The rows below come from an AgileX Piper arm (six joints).
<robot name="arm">
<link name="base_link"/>
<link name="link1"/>
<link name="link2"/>
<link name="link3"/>
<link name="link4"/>
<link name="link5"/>
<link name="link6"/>
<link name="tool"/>
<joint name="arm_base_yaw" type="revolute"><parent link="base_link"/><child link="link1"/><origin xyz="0 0 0.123" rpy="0 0 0"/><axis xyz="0 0 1"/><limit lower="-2.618" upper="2.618"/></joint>
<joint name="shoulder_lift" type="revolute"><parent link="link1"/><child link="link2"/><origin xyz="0 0 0" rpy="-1.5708 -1.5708 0"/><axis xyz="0 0 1"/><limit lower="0" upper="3.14"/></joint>
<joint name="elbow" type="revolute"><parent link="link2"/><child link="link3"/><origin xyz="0.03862 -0.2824 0" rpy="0 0 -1.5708"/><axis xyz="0 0 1"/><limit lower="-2.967" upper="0"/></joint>
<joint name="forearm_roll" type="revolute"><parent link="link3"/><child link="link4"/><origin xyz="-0.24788 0.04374 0" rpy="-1.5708 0 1.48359"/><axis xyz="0 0 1"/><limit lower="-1.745" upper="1.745"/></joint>
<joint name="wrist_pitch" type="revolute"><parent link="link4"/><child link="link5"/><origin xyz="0 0 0" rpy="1.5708 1.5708 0"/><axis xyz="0 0 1"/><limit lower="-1.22" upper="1.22"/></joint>
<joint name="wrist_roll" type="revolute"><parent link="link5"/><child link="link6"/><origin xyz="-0.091 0 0" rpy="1.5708 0 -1.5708"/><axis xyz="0 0 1"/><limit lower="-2.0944" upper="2.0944"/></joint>
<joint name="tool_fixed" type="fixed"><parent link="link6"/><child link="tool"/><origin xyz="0 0 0" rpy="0 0 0"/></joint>
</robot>
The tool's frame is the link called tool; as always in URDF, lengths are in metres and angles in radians.
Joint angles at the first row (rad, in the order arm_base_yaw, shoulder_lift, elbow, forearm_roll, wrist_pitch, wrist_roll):
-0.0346, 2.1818, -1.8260, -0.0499, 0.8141, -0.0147
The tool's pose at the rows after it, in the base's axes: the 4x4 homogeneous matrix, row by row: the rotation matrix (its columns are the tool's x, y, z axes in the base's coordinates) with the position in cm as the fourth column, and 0 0 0 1 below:
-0.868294, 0.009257, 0.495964, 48.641; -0.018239, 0.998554, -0.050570, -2.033; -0.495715, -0.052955, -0.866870, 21.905; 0, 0, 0, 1
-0.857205, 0.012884, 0.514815, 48.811; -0.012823, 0.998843, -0.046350, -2.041; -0.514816, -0.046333, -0.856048, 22.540; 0, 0, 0, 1
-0.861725, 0.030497, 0.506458, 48.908; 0.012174, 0.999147, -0.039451, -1.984; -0.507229, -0.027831, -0.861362, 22.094; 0, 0, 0, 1
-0.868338, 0.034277, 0.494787, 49.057; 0.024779, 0.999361, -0.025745, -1.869; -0.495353, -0.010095, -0.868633, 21.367; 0, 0, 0, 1
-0.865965, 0.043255, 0.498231, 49.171; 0.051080, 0.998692, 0.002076, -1.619; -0.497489, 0.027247, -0.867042, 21.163; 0, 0, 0, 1
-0.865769, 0.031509, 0.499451, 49.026; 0.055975, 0.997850, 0.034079, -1.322; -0.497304, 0.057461, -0.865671, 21.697; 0, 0, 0, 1
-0.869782, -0.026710, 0.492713, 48.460; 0.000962, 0.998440, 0.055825, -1.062; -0.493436, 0.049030, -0.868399, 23.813; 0, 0, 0, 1
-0.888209, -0.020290, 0.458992, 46.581; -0.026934, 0.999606, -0.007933, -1.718; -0.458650, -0.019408, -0.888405, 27.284; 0, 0, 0, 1
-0.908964, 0.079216, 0.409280, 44.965; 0.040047, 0.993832, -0.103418, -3.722; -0.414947, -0.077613, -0.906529, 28.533; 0, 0, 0, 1
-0.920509, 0.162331, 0.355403, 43.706; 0.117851, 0.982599, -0.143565, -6.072; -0.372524, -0.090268, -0.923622, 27.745; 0, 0, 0, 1
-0.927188, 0.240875, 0.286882, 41.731; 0.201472, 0.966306, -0.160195, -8.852; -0.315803, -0.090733, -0.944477, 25.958; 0, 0, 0, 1
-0.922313, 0.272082, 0.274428, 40.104; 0.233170, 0.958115, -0.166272, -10.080; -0.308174, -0.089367, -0.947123, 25.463; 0, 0, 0, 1
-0.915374, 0.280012, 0.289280, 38.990; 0.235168, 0.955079, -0.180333, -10.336; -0.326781, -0.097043, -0.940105, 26.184; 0, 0, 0, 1
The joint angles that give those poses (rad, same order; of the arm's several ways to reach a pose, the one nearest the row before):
-0.0356, 2.1756, -1.8599, -0.0449, 0.8218, -0.0186
-0.0367, 2.1726, -1.8760, -0.0376, 0.8192, -0.0186
-0.0367, 2.1822, -1.8770, -0.0285, 0.8206, 0.0000
-0.0367, 2.1970, -1.8769, -0.0104, 0.8197, 0.0000
-0.0367, 2.2019, -1.8769, 0.0281, 0.8120, 0.0000
-0.0367, 2.1920, -1.8802, 0.0713, 0.8255, -0.0242
-0.0357, 2.1601, -1.9093, 0.0942, 0.8953, -0.0891
-0.0388, 2.0857, -1.9266, 0.0116, 1.0221, -0.0674
-0.0673, 2.0387, -1.9046, -0.0852, 1.0958, 0.0178
-0.1172, 2.0132, -1.8379, -0.1133, 1.1045, 0.0606
-0.1868, 1.9781, -1.7181, -0.1182, 1.0822, 0.0816
-0.2240, 1.9327, -1.6282, -0.1172, 1.0454, 0.0816
-0.2347, 1.8857, -1.5829, -0.1266, 1.0276, 0.0816

